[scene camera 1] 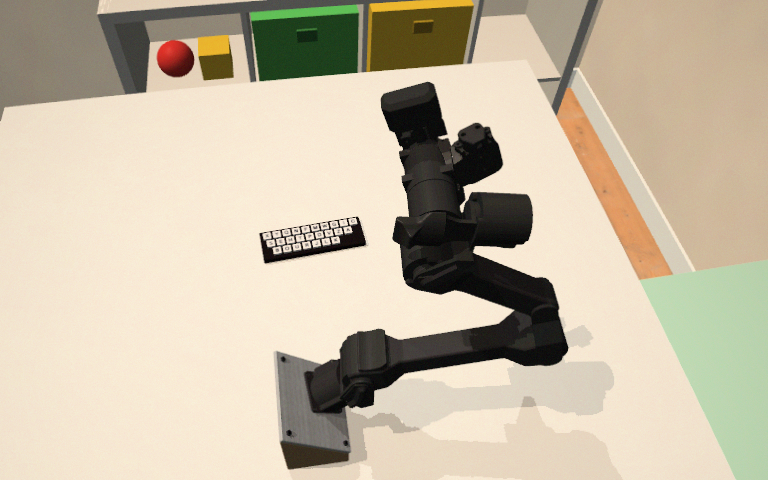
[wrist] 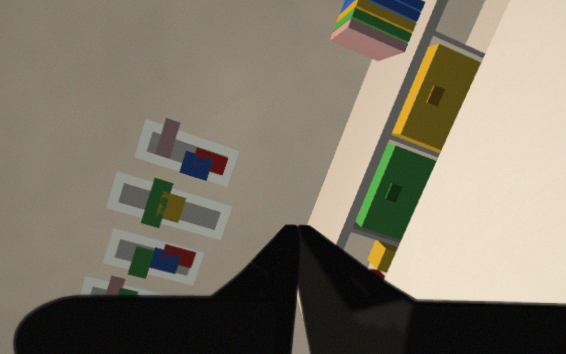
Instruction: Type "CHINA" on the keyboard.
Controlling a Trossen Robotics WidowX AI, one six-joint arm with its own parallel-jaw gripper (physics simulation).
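Pixels of known places: gripper, between the fingertips: (wrist: 296,237); arm's base, origin of its link: (scene camera 1: 322,392).
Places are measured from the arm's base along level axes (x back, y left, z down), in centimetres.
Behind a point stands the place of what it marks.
Note:
A small black keyboard (scene camera 1: 360,240) {z 6.8, x -31.9, y -14.0 cm} with white keys in three rows lies on the table, left of the arm in the scene view. Its letters are tiny; the top row seems to end in I (scene camera 1: 343,223) {z 6.2, x -36.4, y -11.6 cm} and C (scene camera 1: 353,221) {z 6.3, x -36.5, y -13.6 cm} at the right, with N (scene camera 1: 295,230) {z 6.3, x -36.8, y -1.9 cm} further left. A (scene camera 1: 347,229) {z 6.3, x -34.7, y -12.0 cm} seems to end the middle row. H is too small to tell surely. My gripper (scene camera 1: 408,100) {z -37.6, x -19.5, y -18.0 cm} (wrist: 296,237) {z -37.6, x -19.5, y -18.0 cm} is shut and empty, raised beyond and to the right of the keyboard, apart from it. The keyboard does not show in the wrist view.
The pale table (scene camera 1: 141,181) {z 8.0, x -58.2, y 27.6 cm} (wrist: 520,165) {z 8.0, x -60.2, y -31.4 cm} extends around the keyboard. Behind it stands a grey shelf with a green bin (scene camera 1: 305,48) (wrist: 400,190), a yellow bin (scene camera 1: 420,42) (wrist: 442,97), a red ball (scene camera 1: 175,58) and a yellow block (scene camera 1: 216,62) (wrist: 381,256). My arm's base (scene camera 1: 294,407) {z -4.4, x 3.0, y 4.6 cm} stands in front.

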